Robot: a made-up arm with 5 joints.
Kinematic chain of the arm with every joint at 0, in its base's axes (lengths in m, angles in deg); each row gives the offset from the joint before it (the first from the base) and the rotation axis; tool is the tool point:
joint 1: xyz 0 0 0.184 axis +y
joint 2: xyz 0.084 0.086 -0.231 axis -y
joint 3: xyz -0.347 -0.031 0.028 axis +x
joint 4: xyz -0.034 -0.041 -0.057 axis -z
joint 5: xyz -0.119 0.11 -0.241 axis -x
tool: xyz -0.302 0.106 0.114
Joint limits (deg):
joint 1: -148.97..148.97
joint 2: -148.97..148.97
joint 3: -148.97..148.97
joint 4: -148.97..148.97
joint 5: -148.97..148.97
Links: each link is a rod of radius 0.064 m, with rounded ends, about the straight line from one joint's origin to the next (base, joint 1, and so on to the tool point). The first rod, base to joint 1, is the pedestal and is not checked.
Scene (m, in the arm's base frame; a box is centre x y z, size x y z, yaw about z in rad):
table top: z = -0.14
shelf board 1: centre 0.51 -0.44 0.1 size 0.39 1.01 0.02 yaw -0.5
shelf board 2: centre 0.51 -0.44 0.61 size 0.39 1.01 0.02 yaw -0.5
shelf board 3: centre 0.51 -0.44 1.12 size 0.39 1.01 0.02 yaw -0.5
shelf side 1: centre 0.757 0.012 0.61 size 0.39 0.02 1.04 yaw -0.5
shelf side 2: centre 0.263 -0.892 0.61 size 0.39 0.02 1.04 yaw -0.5
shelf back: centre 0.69 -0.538 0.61 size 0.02 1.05 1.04 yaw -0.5
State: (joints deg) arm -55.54 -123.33 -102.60 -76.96 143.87
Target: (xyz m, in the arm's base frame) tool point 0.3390 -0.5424 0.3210
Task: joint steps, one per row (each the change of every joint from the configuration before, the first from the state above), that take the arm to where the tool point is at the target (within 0.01 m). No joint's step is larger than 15 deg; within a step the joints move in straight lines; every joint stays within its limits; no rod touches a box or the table.
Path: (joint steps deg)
1: 2.52 13.68 -4.45 -6.88 1.70
2: 2.52 13.68 -4.45 -6.88 1.70
3: 2.53 13.67 -4.45 -6.88 1.70
4: 6.48 14.72 7.56 -12.85 0.00
5: 6.48 14.71 7.56 -12.84 0.00
6: 6.49 14.71 7.56 -12.84 0.00
7: 6.48 14.72 7.56 -12.84 0.00
8: -2.99 -14.54 3.82 4.00 0.00
9: -2.99 -14.53 3.82 4.00 0.00
10: -2.99 -14.54 3.82 4.00 0.00
11: -2.99 -14.53 3.82 4.00 0.00
12: -2.99 -14.54 3.81 4.00 0.00
13: -2.99 -14.53 3.82 4.01 0.00

